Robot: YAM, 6 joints.
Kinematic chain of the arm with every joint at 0, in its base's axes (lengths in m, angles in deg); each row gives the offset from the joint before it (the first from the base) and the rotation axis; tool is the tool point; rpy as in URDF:
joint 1: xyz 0 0 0.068 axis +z
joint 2: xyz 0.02 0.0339 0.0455 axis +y
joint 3: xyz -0.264 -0.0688 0 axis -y
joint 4: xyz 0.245 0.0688 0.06 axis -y
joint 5: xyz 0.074 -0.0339 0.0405 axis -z
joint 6: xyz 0.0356 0 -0.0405 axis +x
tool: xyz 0 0 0 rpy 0 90 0
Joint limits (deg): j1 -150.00..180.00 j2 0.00..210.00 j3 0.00..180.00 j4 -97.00..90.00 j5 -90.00..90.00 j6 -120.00..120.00
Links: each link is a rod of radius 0.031 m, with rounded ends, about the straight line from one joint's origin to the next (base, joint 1, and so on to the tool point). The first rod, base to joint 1, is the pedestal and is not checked.
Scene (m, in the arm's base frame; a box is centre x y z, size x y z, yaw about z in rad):
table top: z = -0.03
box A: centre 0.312 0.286 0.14 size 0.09 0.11 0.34 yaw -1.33
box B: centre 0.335 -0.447 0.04 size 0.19 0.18 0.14 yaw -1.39
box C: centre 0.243 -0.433 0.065 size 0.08 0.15 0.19 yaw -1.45
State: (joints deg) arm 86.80 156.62 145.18 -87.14 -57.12 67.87
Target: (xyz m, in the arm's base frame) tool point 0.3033 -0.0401 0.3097
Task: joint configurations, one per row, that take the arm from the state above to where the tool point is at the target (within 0.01 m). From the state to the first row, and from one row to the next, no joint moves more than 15 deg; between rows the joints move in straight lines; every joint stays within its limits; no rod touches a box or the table.
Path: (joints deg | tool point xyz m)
1: 74.89 146.44 142.87 -80.07 -53.84 67.87 | 0.1023 0.4890 0.2096
2: 62.98 136.26 140.57 -73.00 -50.56 67.87 | 0.1961 0.4451 0.2843
3: 51.07 126.08 138.26 -65.93 -47.28 67.87 | 0.2689 0.3745 0.3581
4: 39.16 115.90 135.95 -58.86 -44.00 67.87 | 0.3120 0.2860 0.4289
5: 26.34 112.55 126.19 -68.39 -43.82 67.87 | 0.3500 0.2008 0.3920
6: 13.53 109.19 116.43 -77.93 -43.64 67.87 | 0.3591 0.1117 0.3591
7: 0.71 105.83 106.67 -87.46 -43.45 67.87 | 0.3417 0.0287 0.3314
8: -12.11 102.48 96.91 -97.00 -43.27 67.87 | 0.3033 -0.0401 0.3097

